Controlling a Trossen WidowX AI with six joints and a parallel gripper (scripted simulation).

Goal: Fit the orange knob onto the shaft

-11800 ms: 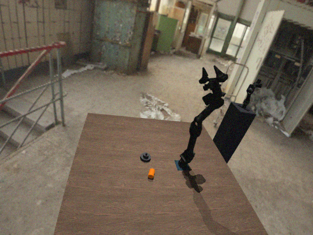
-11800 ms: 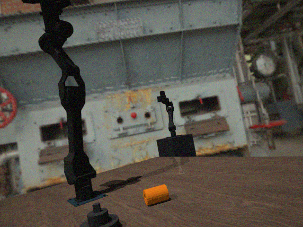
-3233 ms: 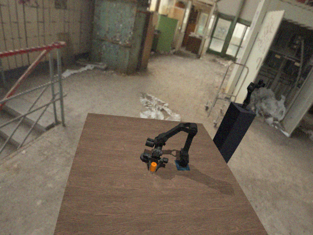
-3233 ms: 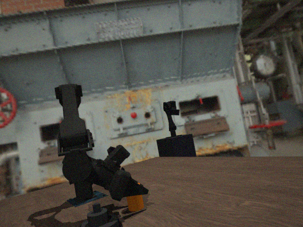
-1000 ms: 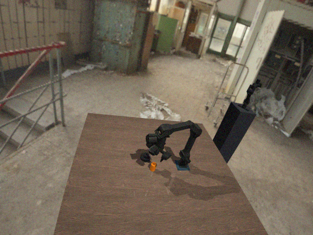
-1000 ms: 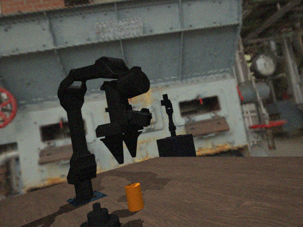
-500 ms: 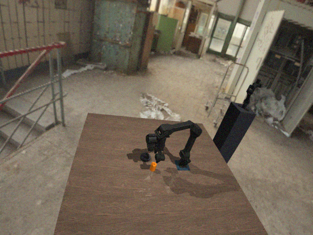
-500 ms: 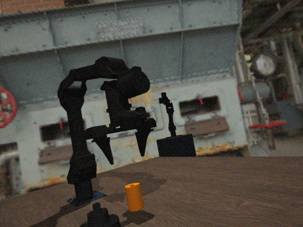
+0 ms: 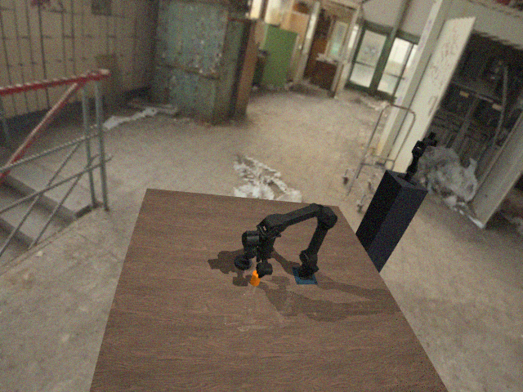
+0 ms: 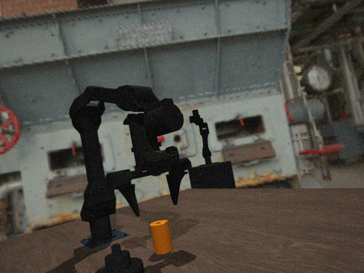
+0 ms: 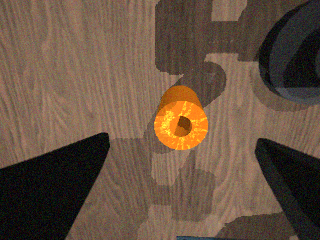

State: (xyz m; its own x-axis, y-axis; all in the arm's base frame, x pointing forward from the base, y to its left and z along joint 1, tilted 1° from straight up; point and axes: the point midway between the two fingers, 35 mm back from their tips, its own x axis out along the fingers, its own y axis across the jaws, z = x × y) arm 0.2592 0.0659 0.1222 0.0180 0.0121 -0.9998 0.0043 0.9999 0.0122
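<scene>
The orange knob lies 6 cm below my gripper tip. Also, from my gripper tip: dark round pedestal 5 cm ahead, 11 cm to the right, 6 cm below.
</scene>
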